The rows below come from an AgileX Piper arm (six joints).
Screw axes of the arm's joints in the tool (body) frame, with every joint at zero. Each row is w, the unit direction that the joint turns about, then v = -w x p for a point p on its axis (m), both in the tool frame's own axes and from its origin. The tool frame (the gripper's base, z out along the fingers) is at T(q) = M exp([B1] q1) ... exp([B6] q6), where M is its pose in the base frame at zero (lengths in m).
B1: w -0.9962 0 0.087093 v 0 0.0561 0
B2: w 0 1 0 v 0.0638 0 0.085
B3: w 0 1 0 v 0.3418 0 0.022
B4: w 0 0 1 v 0 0 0
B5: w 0 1 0 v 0.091 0 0
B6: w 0 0 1 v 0 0 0
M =
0.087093 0 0.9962 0.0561
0 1 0 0
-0.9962 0 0.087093 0.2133
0 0 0 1
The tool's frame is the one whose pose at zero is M.
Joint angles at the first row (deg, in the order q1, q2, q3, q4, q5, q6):
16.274, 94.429, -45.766, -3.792, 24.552, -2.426
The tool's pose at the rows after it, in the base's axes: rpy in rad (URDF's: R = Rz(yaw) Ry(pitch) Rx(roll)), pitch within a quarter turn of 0, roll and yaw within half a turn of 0; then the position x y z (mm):
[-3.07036, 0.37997, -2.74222, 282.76, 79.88, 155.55]
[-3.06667, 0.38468, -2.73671, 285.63, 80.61, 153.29]
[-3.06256, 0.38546, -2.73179, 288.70, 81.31, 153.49]
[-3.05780, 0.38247, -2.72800, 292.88, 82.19, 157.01]
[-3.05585, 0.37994, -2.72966, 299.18, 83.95, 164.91]
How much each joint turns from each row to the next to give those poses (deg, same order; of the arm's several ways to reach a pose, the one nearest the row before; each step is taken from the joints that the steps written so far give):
0.000, 1.140, -0.165, -0.280, -1.217, 0.028
-0.001, 0.784, -0.334, -0.285, -0.743, 0.002
0.001, 0.496, -0.722, -0.288, 0.155, 0.002
0.001, 0.260, -1.412, -0.276, 1.294, 0.002
0.038, 0.107, -2.433, 0.029, 2.467, 0.000

